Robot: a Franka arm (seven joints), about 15 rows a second.
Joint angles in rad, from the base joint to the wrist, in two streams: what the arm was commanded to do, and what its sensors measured. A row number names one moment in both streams.
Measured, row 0:
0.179 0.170 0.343 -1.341 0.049 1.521 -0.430
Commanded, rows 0 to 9:
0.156 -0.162 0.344 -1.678 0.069 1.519 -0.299
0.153 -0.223 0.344 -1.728 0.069 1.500 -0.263
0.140 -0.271 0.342 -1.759 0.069 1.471 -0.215
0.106 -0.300 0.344 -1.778 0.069 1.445 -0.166
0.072 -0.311 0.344 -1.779 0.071 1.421 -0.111
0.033 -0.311 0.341 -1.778 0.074 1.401 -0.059
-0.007 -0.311 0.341 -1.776 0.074 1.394 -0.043
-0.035 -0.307 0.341 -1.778 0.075 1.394 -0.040
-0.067 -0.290 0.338 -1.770 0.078 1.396 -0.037
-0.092 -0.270 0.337 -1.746 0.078 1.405 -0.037
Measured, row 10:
-0.039 -0.306 0.335 -1.770 0.055 1.398 -0.078
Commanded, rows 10 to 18:
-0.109 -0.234 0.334 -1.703 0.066 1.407 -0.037
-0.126 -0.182 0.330 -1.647 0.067 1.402 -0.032
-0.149 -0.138 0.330 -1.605 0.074 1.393 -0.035
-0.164 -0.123 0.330 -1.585 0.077 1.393 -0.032
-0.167 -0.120 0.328 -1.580 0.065 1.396 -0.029
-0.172 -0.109 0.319 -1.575 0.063 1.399 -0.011
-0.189 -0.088 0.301 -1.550 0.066 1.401 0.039
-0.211 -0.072 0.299 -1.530 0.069 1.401 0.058
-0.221 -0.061 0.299 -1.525 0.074 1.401 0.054
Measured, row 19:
-0.194 -0.107 0.301 -1.591 0.057 1.417 0.008
